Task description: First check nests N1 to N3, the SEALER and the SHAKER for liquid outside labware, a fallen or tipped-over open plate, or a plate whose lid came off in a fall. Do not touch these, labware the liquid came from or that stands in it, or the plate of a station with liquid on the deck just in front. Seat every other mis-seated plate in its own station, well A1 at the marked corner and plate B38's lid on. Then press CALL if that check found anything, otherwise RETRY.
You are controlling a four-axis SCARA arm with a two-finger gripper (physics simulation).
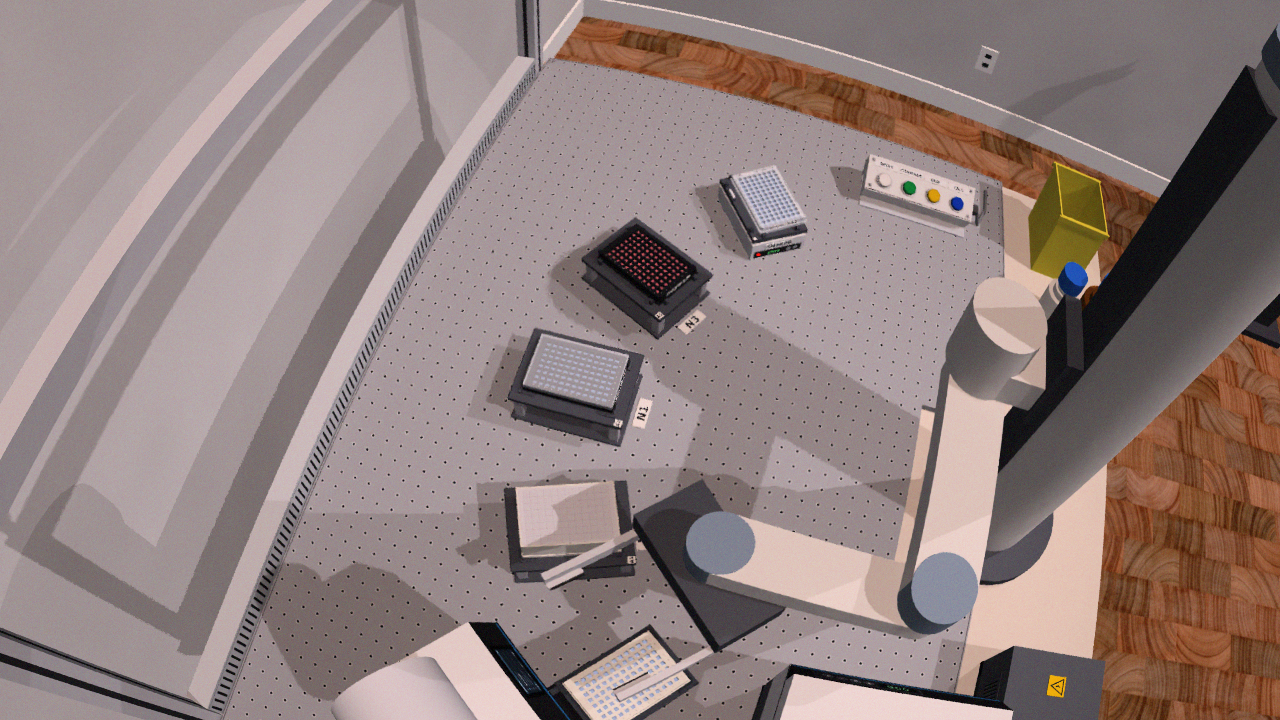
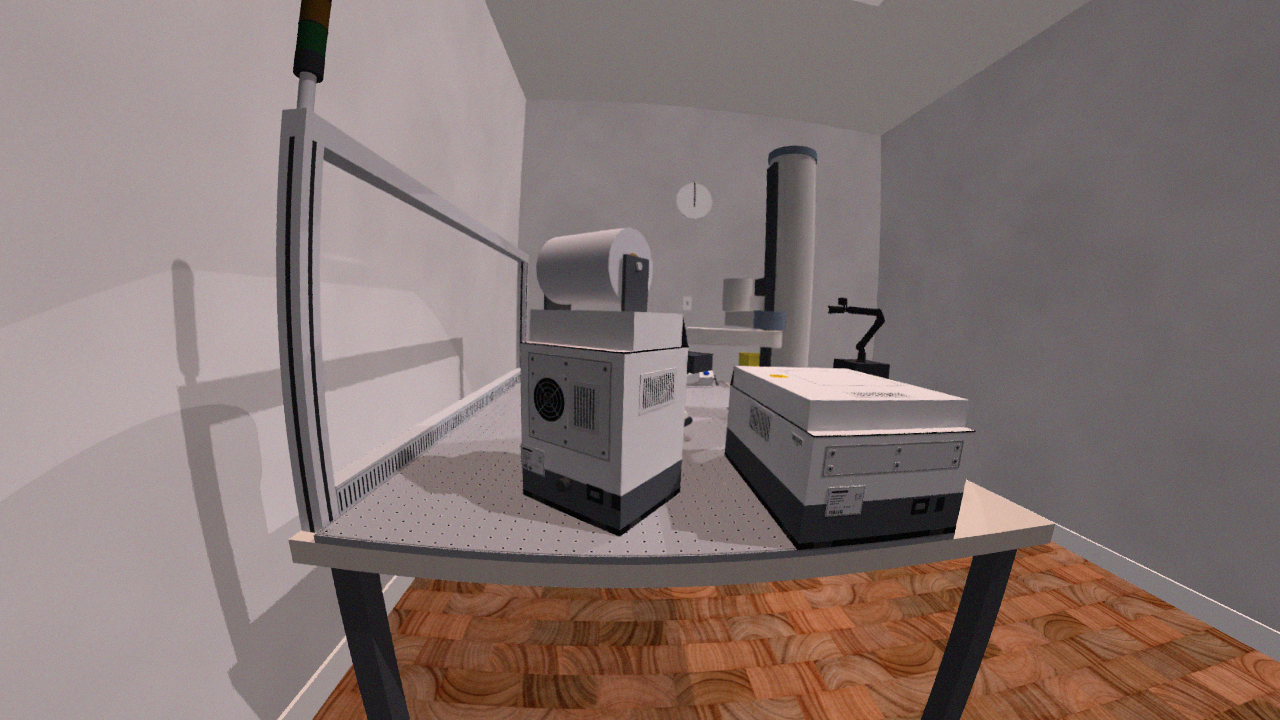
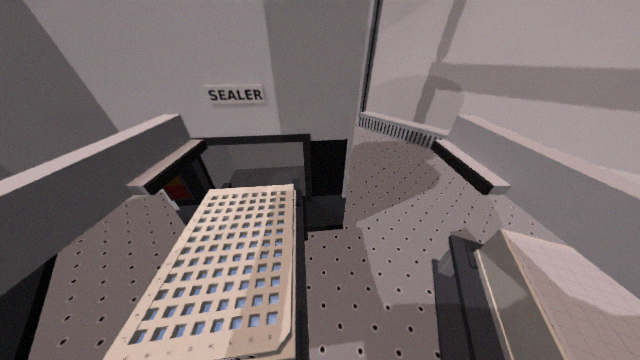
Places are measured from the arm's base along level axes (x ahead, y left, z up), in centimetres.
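Where they show: gripper, fingertip midpoint: (image 1: 579, 639) (image 3: 319, 131).
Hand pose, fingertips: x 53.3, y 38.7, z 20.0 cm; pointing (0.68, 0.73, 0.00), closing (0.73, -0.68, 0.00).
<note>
Each offset is from my fingertips to the top centre of the thing. "spot": to the spot under its first point.
My gripper (image 1: 582, 636) (image 3: 319, 131) is open and empty, above the cream plate @[dx -6.3, dy +2.3, dz -7.1 cm] (image 1: 631, 680) (image 3: 240, 240) at the SEALER @[dx +4.8, dy +16.9, dz +26.9 cm] (image 1: 438, 662) (image 2: 599, 411) (image 3: 240, 118). The plate's square wells hold blue; its full seating is unclear. A pale, grid-topped plate @[dx +7.5, dy -17.5, dz -8.8 cm] (image 1: 568, 514) (image 3: 590, 280) stands on the neighbouring nest @[dx +7.4, dy -17.4, dz -12.6 cm] (image 1: 528, 567) (image 3: 457, 300), partly behind a finger; its label is hidden. A grey plate @[dx +13.6, dy -38.9, dz -11.1 cm] (image 1: 575, 369) lies on N1 @[spot: dx +14.0, dy -34.1, dz -18.2 cm] (image 1: 563, 422). A black plate with red wells @[dx +9.9, dy -60.9, dz -12.0 cm] (image 1: 647, 259) lies on the nest @[spot: dx +13.2, dy -56.8, dz -18.2 cm] (image 1: 617, 298) labelled apparently N3. A blue-welled plate @[dx -5.2, dy -80.3, dz -10.9 cm] (image 1: 768, 198) sits on the SHAKER @[spot: dx -8.4, dy -73.7, dz -16.0 cm] (image 1: 776, 246).
The button box @[dx -32.5, dy -96.6, dz -10.3 cm] (image 1: 921, 204) has white, green, yellow and blue buttons; their labels are too small to read. A yellow bin @[dx -65.3, dy -92.4, dz -3.0 cm] (image 1: 1060, 232) and a blue-capped bottle @[dx -63.8, dy -81.7, dz -6.0 cm] (image 1: 1072, 279) stand at the right. Another white machine @[dx -38.3, dy +16.3, dz +3.4 cm] (image 1: 895, 702) (image 2: 859, 420) stands near the SEALER.
</note>
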